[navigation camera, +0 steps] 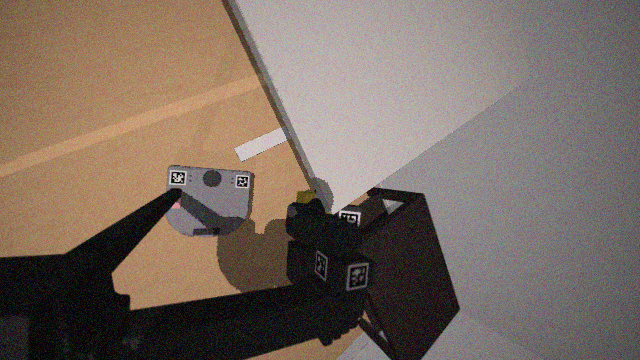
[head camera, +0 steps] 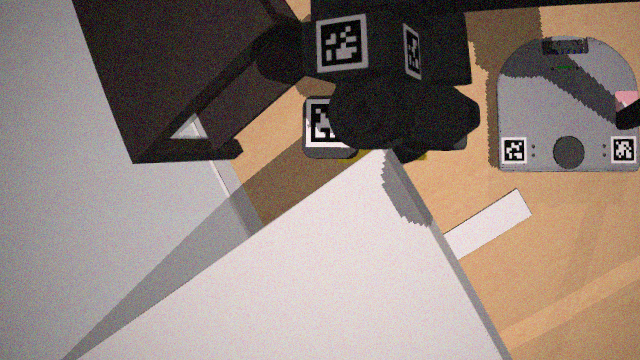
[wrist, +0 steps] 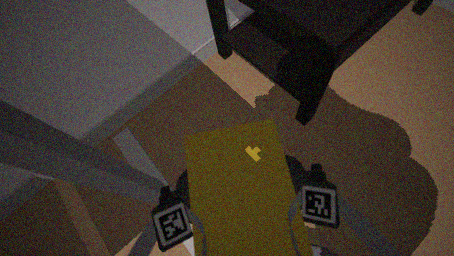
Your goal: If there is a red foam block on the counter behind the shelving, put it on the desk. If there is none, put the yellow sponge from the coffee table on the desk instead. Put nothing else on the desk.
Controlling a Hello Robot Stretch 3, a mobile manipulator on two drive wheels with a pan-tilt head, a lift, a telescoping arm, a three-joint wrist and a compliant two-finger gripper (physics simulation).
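Pixels of known places: robot's base, origin of its link: (navigation camera: 211,177) (head camera: 566,150).
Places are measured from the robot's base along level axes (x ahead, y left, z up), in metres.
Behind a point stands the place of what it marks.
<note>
The yellow sponge (wrist: 240,175) is upright between the fingers of my gripper (wrist: 241,180) {x -0.020, y -0.268, z 0.706 m}, which is shut on it. Bits of the sponge (head camera: 362,155) {x 0.003, y -0.262, z 0.747 m} (navigation camera: 305,196) {x 0.002, y -0.200, z 0.751 m} show past the black wrist in the head and navigation views. The wrist is beside the corner of a large white top (head camera: 300,260) {x 0.084, y -0.231, z 0.950 m} (navigation camera: 375,100) {x 0.192, y -0.227, z 0.950 m} that looks like the desk. In the head view this corner covers part of the sponge and gripper, and the fingertips are hidden there. The sponge is over shadowed floor in the wrist view. No red foam block, counter or coffee table can be made out.
A dark brown piece of furniture with legs (head camera: 175,60) {x -0.244, y -0.875, z 0.450 m} (navigation camera: 415,260) {x -0.365, y -1.028, z 0.450 m} (wrist: 360,20) stands close to the wrist, by the pale wall (head camera: 60,210) {x 0.106, y -1.025, z 0.702 m} (navigation camera: 560,200) {x 0.041, y -1.066, z 0.974 m} (wrist: 100,65). A white foot bar (head camera: 490,222) (navigation camera: 260,145) sticks out beneath the white top. My grey base (head camera: 530,110) {x -0.093, y -0.088, z 0.160 m} is nearby.
</note>
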